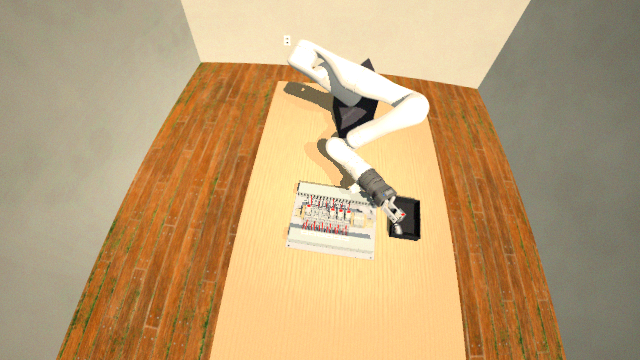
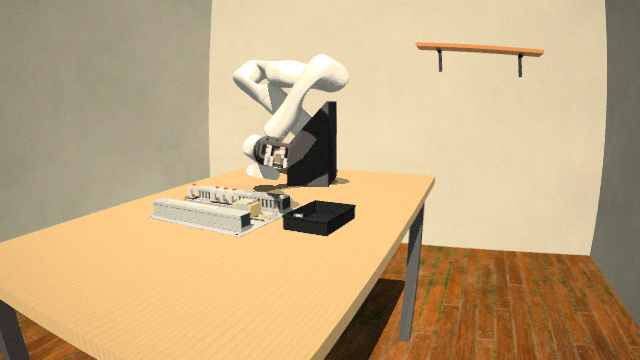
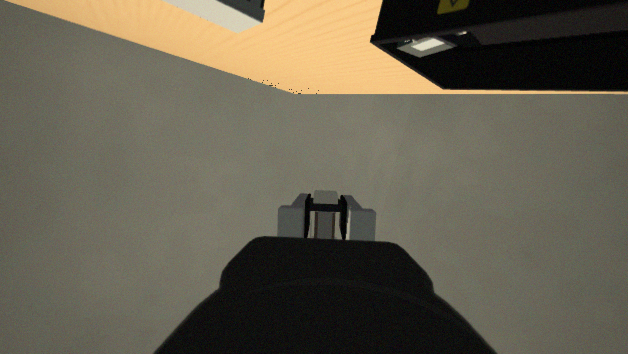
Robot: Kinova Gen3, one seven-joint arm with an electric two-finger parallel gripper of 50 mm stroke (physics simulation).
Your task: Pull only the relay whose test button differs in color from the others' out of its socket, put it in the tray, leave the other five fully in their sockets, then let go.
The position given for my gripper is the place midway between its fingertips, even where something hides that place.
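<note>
You can spot my gripper (image 1: 398,219), and it's visible in image 2 (image 2: 278,162) and in image 3 (image 3: 325,209) too.
</note>
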